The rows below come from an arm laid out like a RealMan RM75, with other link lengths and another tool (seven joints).
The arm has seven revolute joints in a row. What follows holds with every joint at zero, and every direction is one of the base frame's. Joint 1 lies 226.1 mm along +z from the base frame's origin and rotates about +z. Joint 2 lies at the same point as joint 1 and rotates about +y. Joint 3 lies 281.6 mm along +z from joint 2 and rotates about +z. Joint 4 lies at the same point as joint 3 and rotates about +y. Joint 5 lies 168 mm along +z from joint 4 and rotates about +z. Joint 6 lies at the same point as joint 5 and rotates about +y. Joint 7 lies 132.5 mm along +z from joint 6 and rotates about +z. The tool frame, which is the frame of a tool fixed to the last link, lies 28 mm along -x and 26 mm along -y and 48 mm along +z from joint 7; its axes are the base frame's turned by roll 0, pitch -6.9 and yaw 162.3 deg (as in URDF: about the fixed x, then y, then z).
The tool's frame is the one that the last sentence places.
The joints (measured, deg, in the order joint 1, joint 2, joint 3, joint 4, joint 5, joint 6, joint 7), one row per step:
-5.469 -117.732 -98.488 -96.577 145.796 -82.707 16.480
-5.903 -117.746 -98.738 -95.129 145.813 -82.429 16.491
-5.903 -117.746 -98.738 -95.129 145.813 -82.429 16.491
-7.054 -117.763 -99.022 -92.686 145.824 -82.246 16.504
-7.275 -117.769 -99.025 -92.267 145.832 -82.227 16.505
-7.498 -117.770 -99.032 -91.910 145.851 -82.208 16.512
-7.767 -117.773 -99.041 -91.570 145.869 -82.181 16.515
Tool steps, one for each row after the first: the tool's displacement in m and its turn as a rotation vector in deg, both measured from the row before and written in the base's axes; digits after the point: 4 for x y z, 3 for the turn. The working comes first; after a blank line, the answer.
Tool pose at each row, in the base's axes (x y z in m, rotation vector in deg; the steps are taken from these numbers as rounded here):
-0.3381 0.2320 -0.0145 112.334 -127.223 -58.178
-0.3409 0.2324 -0.0163 113.141 -126.341 -57.664
-0.3409 0.2324 -0.0163 113.141 -126.341 -57.664
-0.3437 0.2342 -0.0200 114.011 -125.286 -56.351
-0.3440 0.2346 -0.0208 114.096 -125.148 -56.071
-0.3442 0.2351 -0.0214 114.119 -125.066 -55.858
-0.3441 0.2360 -0.0219 114.098 -125.057 -55.674

-0.0028 0.0004 -0.0018 -0.224 -0.171 0.812
0.0000 0.0000 0.0000 0.000 0.000 0.000
-0.0028 0.0018 -0.0037 -0.754 -0.280 1.023
-0.0003 0.0004 -0.0008 -0.180 -0.040 0.138
-0.0002 0.0005 -0.0006 -0.149 -0.015 0.080
0.0001 0.0009 -0.0005 -0.130 -0.018 0.020

